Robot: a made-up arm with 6 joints.
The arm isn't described. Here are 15 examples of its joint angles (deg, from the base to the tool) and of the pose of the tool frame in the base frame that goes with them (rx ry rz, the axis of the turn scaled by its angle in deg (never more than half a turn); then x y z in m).
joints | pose
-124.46 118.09 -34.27 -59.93 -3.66 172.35 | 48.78 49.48 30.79 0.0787 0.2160 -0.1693
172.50 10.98 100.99 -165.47 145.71 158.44 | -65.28 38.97 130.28 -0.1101 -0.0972 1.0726
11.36 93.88 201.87 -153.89 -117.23 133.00 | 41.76 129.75 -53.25 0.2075 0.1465 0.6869
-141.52 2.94 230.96 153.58 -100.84 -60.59 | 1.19 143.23 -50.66 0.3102 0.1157 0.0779
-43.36 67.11 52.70 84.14 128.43 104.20 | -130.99 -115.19 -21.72 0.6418 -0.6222 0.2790
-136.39 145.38 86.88 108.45 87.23 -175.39 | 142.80 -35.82 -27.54 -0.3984 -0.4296 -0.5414
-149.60 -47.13 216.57 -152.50 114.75 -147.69 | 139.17 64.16 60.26 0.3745 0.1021 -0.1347
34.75 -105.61 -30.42 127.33 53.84 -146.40 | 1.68 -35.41 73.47 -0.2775 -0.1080 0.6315
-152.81 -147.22 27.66 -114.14 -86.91 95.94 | -144.91 79.30 29.73 0.6760 0.2947 0.0218
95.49 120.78 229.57 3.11 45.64 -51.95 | -114.93 87.64 -70.68 0.1021 0.1322 0.5086
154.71 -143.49 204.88 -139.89 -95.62 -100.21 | 78.71 -112.95 54.43 -0.3232 0.0560 -0.3024
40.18 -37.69 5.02 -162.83 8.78 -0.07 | 161.17 46.76 56.11 0.0918 0.2205 0.8015
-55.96 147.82 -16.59 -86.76 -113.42 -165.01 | 62.42 -1.58 15.76 -0.2152 0.3071 -0.1726
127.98 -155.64 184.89 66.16 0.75 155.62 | 52.82 130.84 37.85 -0.2162 0.3521 -0.2428
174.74 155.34 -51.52 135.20 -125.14 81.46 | -42.18 41.09 96.47 0.3733 -0.1159 0.0227
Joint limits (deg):
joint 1: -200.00..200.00
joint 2: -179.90..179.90
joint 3: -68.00..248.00
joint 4: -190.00..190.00
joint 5: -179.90..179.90
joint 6: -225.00..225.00
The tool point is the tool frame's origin. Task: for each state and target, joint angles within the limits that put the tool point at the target. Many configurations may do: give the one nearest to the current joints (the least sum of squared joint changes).
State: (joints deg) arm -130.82 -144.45 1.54 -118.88 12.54 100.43
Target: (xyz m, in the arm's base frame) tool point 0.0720 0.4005 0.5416
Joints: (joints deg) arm -95.15 -120.84 -9.64 -108.20 12.54 100.43
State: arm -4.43 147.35 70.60 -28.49 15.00 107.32
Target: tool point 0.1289 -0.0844 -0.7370
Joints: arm 3.67 167.97 89.92 -36.07 15.00 107.32
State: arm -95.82 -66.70 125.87 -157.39 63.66 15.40
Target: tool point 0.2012 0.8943 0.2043
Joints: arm -96.52 -82.99 103.79 -149.21 63.66 15.40
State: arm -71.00 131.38 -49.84 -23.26 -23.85 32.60
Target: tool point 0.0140 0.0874 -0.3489
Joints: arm -113.73 112.03 -13.88 -78.73 -23.85 32.60
